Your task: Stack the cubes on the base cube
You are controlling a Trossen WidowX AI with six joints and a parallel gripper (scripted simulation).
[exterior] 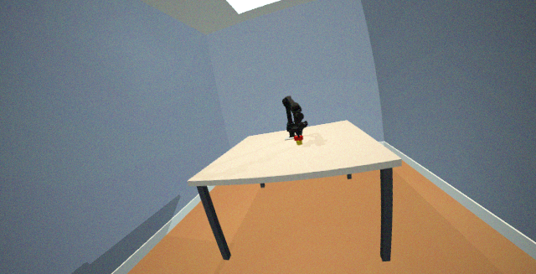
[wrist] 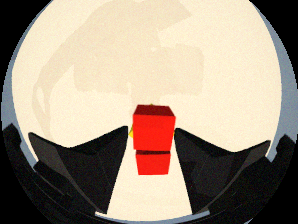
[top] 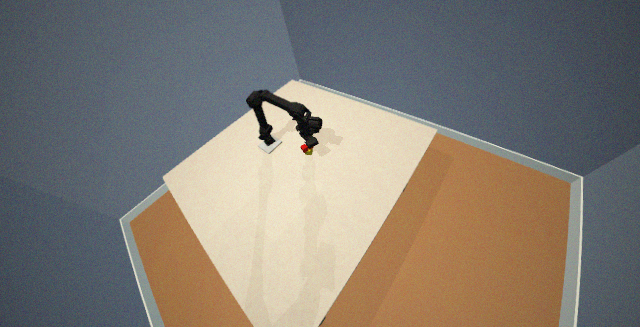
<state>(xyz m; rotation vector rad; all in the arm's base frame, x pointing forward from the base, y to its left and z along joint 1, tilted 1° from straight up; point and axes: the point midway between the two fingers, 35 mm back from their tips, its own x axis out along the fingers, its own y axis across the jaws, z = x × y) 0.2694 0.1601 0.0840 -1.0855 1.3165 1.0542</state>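
My gripper tip is now 2 cm to the left of the yellow cube and 4 cm above it.
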